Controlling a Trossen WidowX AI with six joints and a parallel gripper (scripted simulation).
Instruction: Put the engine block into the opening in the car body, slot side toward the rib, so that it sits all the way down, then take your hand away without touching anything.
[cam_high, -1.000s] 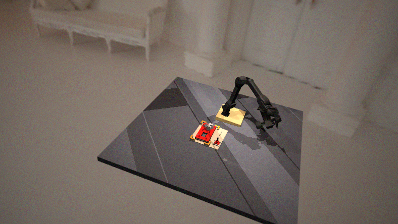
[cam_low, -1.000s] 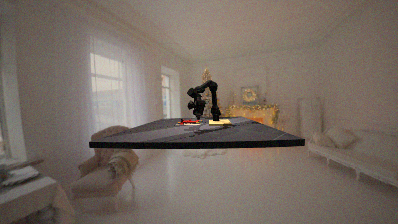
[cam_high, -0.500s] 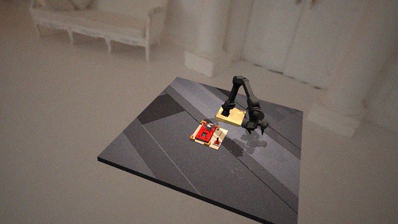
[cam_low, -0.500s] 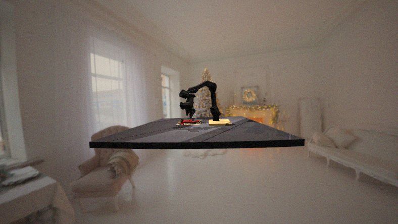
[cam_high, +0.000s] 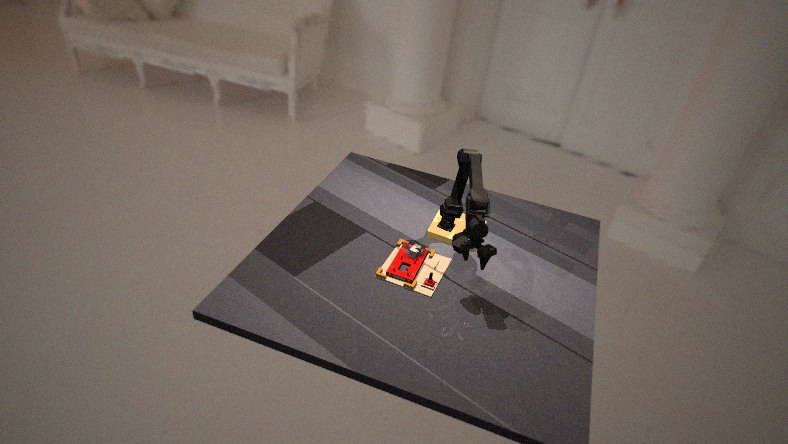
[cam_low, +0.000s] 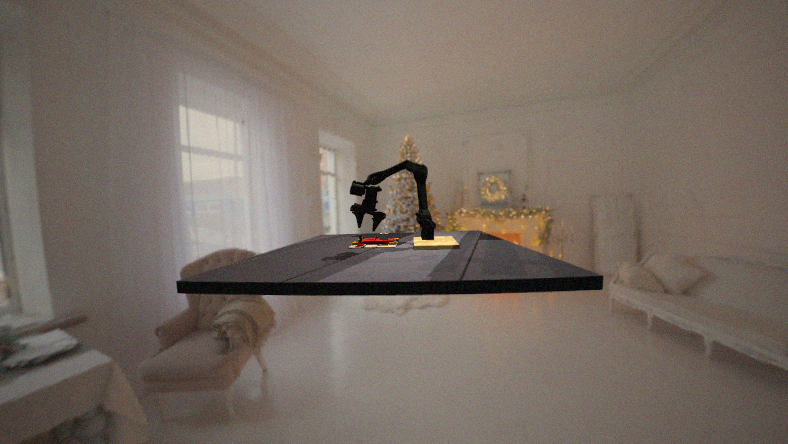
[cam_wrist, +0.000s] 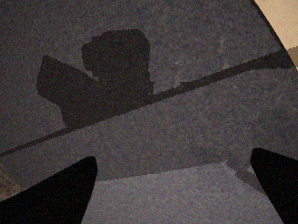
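Now: gripper tip 3 cm past the grey engine block, 24 cm to the left of it and 6 cm above it.
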